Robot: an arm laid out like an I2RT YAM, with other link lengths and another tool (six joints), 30 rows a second.
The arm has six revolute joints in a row. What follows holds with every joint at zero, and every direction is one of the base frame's.
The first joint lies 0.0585 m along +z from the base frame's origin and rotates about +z.
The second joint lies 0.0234 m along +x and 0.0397 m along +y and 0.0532 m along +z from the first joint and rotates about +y.
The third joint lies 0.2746 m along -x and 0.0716 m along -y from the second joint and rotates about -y.
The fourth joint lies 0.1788 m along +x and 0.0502 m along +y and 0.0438 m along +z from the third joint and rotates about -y.
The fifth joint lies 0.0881 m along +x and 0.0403 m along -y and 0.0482 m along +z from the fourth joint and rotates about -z.
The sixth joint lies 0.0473 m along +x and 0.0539 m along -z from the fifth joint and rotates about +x.
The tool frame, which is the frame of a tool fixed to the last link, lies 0.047 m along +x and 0.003 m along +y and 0.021 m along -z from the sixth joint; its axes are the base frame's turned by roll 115.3, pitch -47.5 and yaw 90 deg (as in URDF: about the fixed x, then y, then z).
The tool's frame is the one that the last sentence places.
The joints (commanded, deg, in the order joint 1, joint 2, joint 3, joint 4, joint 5, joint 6), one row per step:
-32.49, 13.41, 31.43, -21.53, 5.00, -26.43
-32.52, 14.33, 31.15, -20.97, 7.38, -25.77
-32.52, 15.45, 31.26, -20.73, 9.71, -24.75
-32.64, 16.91, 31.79, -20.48, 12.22, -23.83
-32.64, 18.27, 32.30, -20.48, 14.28, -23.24
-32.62, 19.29, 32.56, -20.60, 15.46, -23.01
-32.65, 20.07, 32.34, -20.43, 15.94, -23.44
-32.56, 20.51, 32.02, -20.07, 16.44, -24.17
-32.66, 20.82, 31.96, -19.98, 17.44, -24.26
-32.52, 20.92, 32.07, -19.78, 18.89, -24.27
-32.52, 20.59, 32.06, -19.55, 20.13, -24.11
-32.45, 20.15, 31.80, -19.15, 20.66, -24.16
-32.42, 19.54, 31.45, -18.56, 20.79, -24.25
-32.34, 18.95, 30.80, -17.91, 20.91, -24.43
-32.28, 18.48, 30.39, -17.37, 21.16, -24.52
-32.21, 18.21, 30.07, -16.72, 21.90, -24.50
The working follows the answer.
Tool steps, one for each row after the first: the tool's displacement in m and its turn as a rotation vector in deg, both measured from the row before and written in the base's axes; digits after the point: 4 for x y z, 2 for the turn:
-0.0003, -0.0041, -0.0010, 0.72, 0.21, -2.45
-0.0004, -0.0038, -0.0001, 1.02, 0.08, -2.40
-0.0006, -0.0043, 0.0020, 0.84, 0.06, -2.70
-0.0002, -0.0035, 0.0013, 0.68, 0.41, -2.11
0.0002, -0.0022, -0.0002, 0.51, 0.65, -1.18
0.0009, -0.0017, -0.0018, 0.11, 1.05, -0.45
0.0005, -0.0014, -0.0013, -0.32, 0.92, -0.30
-0.0009, -0.0015, -0.0004, -0.03, 0.39, -1.08
-0.0014, -0.0015, 0.0012, -0.30, -0.05, -1.29
-0.0021, -0.0009, 0.0012, -0.35, -0.49, -1.25
-0.0010, -0.0002, 0.0003, -0.40, -0.41, -0.45
-0.0007, 0.0002, 0.0005, -0.52, -0.64, -0.09
-0.0004, 0.0001, -0.0011, -0.43, -0.35, -0.02
-0.0006, 0.0000, -0.0001, -0.40, -0.42, -0.18
-0.0008, -0.0006, 0.0005, -0.36, -0.49, -0.67

Tool pose at each row, in the base's axes (x y z in m, rotation vector in deg; rounded; the steps above come from the unrounded poses):
0.0581, -0.0807, 0.2354, 117.46, 41.47, 51.91
0.0577, -0.0848, 0.2344, 118.66, 38.69, 50.70
0.0573, -0.0886, 0.2343, 120.00, 35.78, 49.78
0.0568, -0.0928, 0.2363, 121.14, 32.59, 48.59
0.0565, -0.0963, 0.2376, 122.21, 30.26, 47.30
0.0568, -0.0985, 0.2374, 123.12, 29.13, 46.19
0.0576, -0.1002, 0.2357, 123.79, 29.14, 44.89
0.0582, -0.1016, 0.2344, 123.98, 29.36, 43.64
0.0573, -0.1031, 0.2340, 124.24, 28.37, 42.63
0.0559, -0.1046, 0.2352, 124.05, 26.98, 41.86
0.0539, -0.1054, 0.2364, 123.61, 25.43, 41.56
0.0528, -0.1056, 0.2367, 123.08, 24.83, 41.59
0.0521, -0.1054, 0.2372, 122.31, 24.54, 42.02
0.0518, -0.1052, 0.2362, 121.75, 24.46, 42.21
0.0512, -0.1052, 0.2360, 121.21, 24.15, 42.41
0.0504, -0.1059, 0.2365, 120.69, 23.27, 42.39

